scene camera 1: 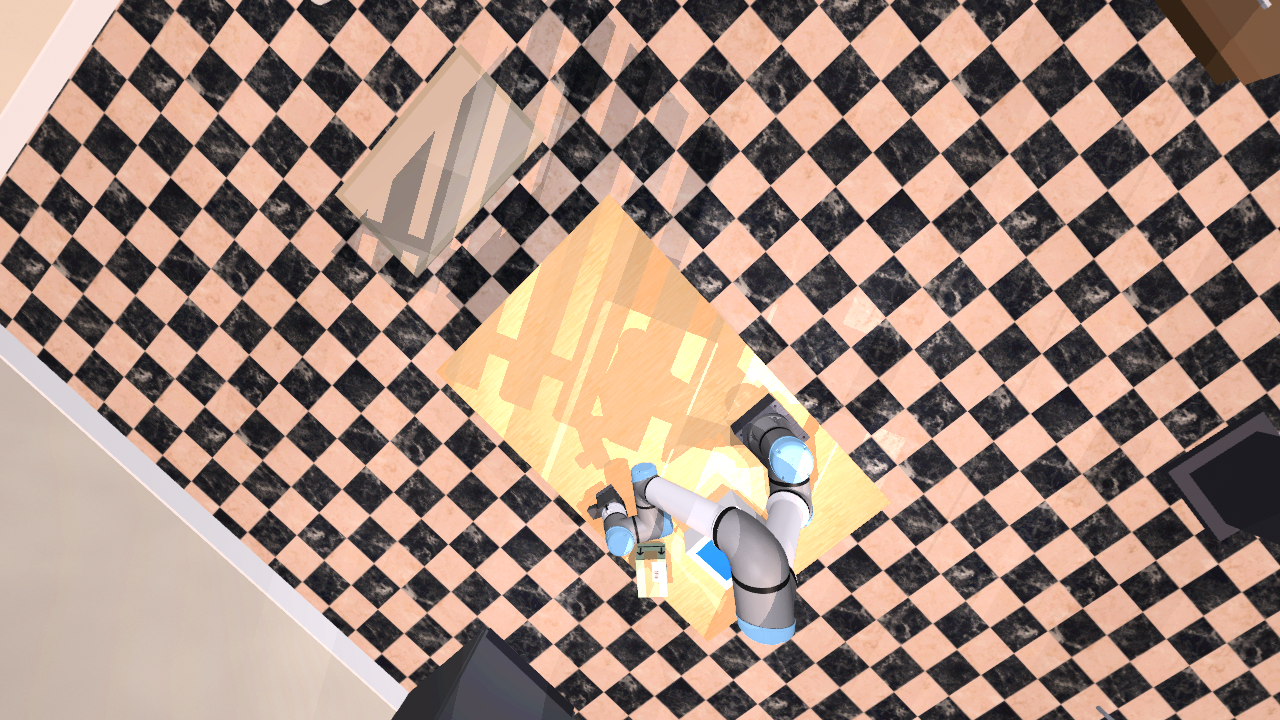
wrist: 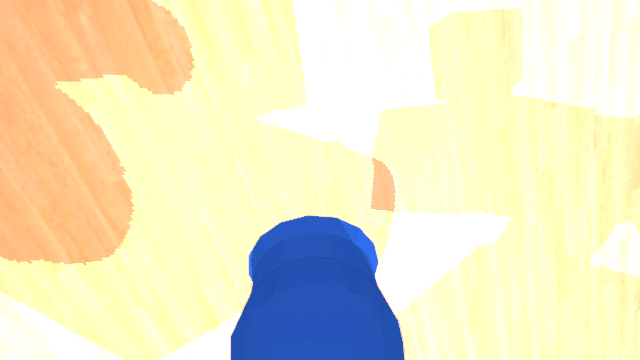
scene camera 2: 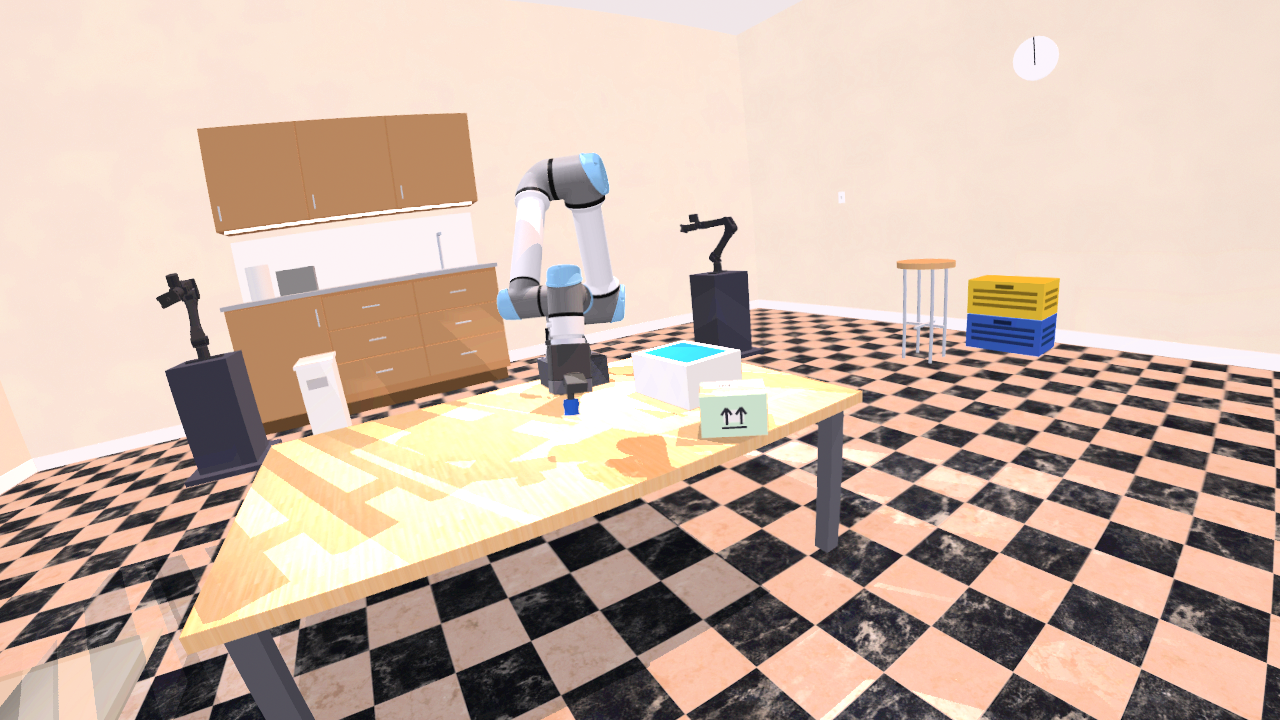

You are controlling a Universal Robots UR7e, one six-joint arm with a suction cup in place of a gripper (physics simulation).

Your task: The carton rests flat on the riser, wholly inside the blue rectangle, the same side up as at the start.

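Frame: origin at the arm's base, x ahead, y right, z down, level; metres.
Seen in the pictures: end effector, tool point: [wrist: 313, 268] [scene camera 2: 571, 414]; arm's base, origin of the base link: [scene camera 1: 769, 435].
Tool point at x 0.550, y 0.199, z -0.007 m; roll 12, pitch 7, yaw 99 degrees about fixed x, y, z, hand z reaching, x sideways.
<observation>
Offsets run from my tool point to a thing's top centre. "spot": to the spot under its first point. Level surfaces: height alone.
The carton {dz +0.002, dx +0.103, dy -0.351 m} [scene camera 1: 651, 582] [scene camera 2: 733, 416] is a small box with a white top and pale green sides. It rests upright on the table near the long edge, its printed arrows pointing up, beside the riser. The riser {dz -0.021, dx -0.199, dy -0.425 m} [scene camera 2: 657, 380] is a white box with a blue rectangle {spot: dz -0.021, dx -0.125, dy -0.421 m} [scene camera 1: 714, 560] [scene camera 2: 685, 351] on top; the arm partly covers it in scene camera 1. The gripper, a blue suction cup [scene camera 2: 571, 407] [wrist: 313, 240], points down over the table, to the left of the carton in scene camera 2. It is apart from the carton and holds nothing. The carton does not show in the wrist view.
The wooden table {dz +0.099 m} [scene camera 1: 537, 358] [scene camera 2: 393, 501] carries the arm's base [scene camera 1: 756, 422]. The arm's elbow [scene camera 1: 760, 573] hangs above the riser side in scene camera 1. Two dark pedestals [scene camera 2: 219, 416] [scene camera 2: 720, 313] with small black arms, a stool [scene camera 2: 925, 265] and stacked crates [scene camera 2: 1011, 313] stand on the floor.
</observation>
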